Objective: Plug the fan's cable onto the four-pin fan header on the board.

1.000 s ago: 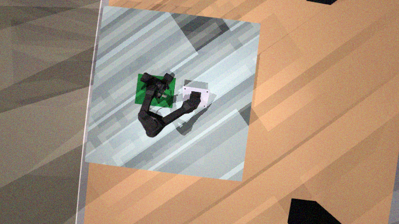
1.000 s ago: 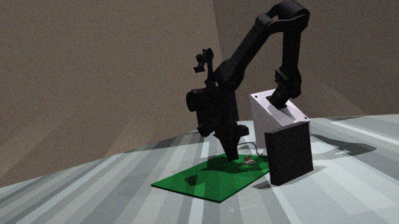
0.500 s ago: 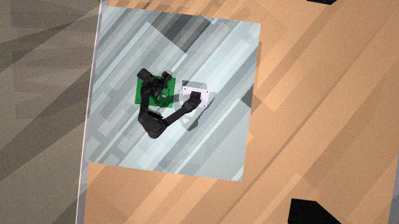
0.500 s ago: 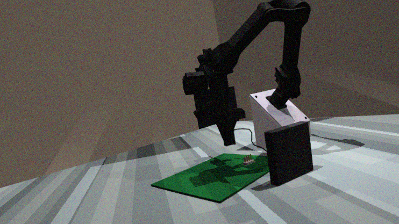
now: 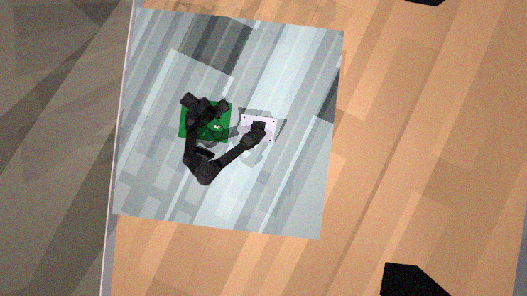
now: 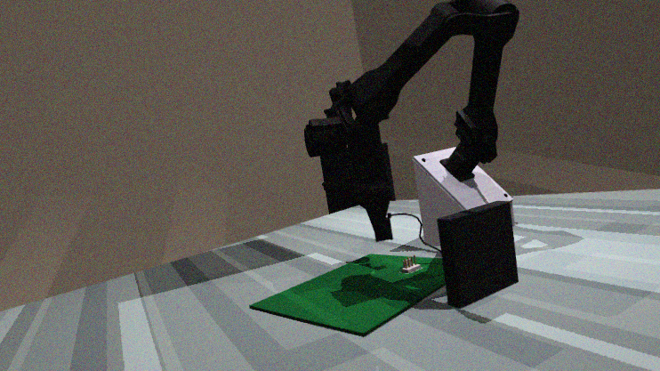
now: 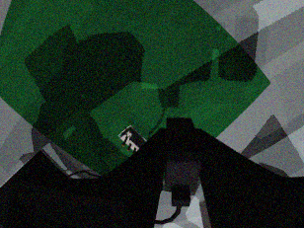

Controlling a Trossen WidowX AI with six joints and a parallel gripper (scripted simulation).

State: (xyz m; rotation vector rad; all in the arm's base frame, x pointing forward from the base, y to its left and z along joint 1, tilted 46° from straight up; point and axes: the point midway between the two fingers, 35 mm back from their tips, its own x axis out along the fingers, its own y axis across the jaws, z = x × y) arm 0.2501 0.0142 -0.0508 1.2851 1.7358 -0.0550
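My gripper tip is now 1 cm to the right of the fan plug, 1 cm below it and 1 cm past it. Also, from my gripper tip: black fan (22 cm to the left, 5 cm ahead, 1 cm below); then green board (8 cm below, 8 cm ahead, 4 cm to the left); then pale four-pin header (7 cm to the left, 6 cm below).
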